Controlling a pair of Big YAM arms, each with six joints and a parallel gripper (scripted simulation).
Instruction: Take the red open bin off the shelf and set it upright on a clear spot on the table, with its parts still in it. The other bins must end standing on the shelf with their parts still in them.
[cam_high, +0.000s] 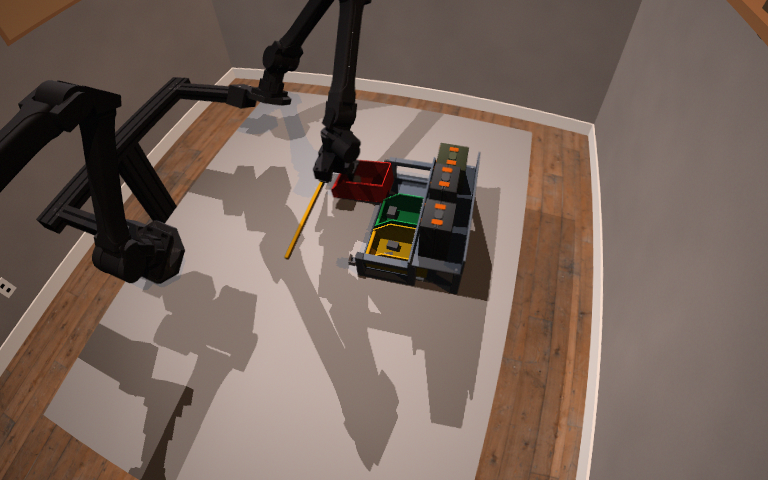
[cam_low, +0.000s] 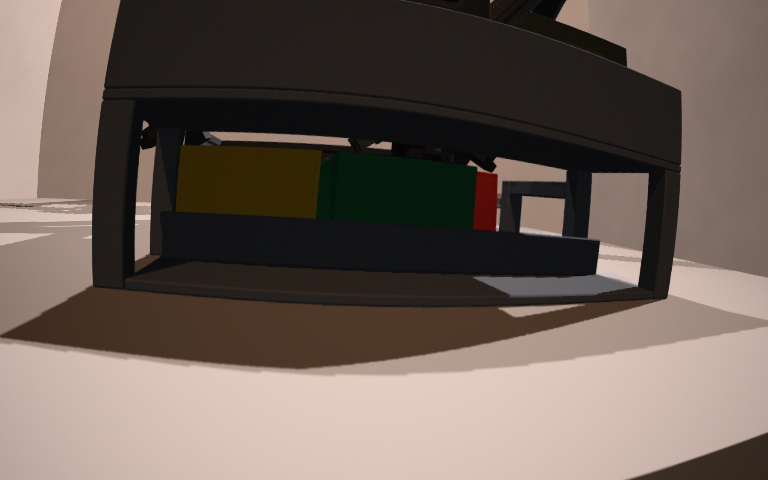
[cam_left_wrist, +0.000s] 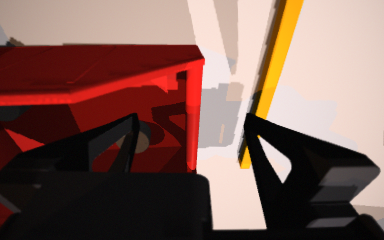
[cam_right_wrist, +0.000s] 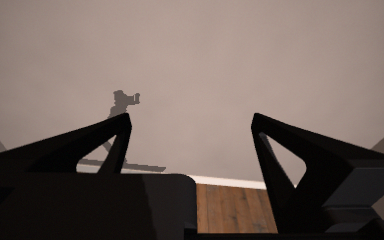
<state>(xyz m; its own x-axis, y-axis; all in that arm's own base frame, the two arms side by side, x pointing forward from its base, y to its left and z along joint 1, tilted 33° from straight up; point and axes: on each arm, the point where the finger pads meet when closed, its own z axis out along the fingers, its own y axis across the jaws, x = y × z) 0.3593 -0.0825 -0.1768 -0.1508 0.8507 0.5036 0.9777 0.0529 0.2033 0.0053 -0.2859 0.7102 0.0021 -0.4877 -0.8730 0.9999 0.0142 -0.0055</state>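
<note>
My left hand is 80 mm short of the red open bin and 20 mm below it. The rest, counted from my left hand: grey shelf 280 mm ahead, 100 mm to the right, 40 mm above; then green bin 250 mm ahead, 110 mm to the right, 10 mm above.
</note>
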